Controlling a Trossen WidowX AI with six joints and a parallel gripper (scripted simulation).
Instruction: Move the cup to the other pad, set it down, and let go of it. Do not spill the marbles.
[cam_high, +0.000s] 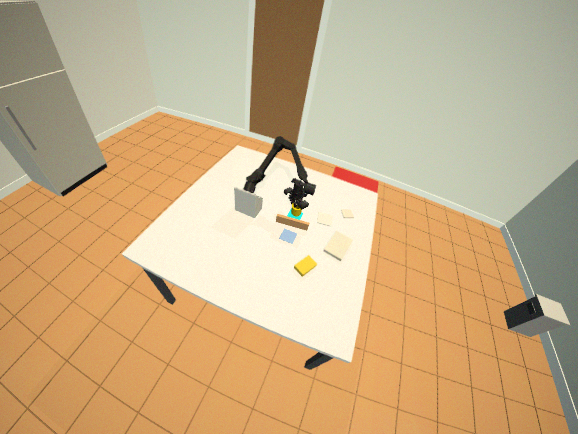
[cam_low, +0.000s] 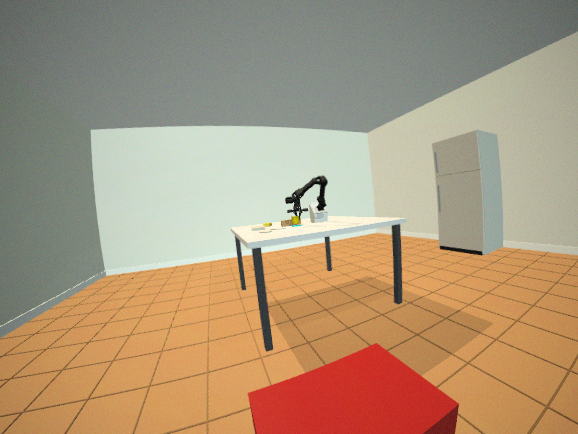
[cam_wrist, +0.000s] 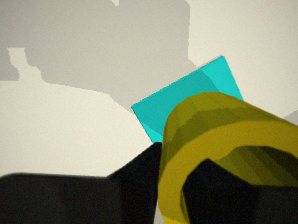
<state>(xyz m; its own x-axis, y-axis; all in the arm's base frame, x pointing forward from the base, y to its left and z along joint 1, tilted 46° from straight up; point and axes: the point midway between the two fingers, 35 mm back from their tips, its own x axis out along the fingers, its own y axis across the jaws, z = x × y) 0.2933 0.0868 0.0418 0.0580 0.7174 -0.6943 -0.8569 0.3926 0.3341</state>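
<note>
The cyan pad lies 6 cm below my gripper tip, 2 cm to the right of it and 2 cm ahead of it. Round my gripper tip: wooden bar (11 cm to the right, 3 cm below, 3 cm ahead); yellow cup (2 cm to the right, 2 cm ahead); light blue pad (20 cm to the right, 6 cm below, 4 cm ahead).
</note>
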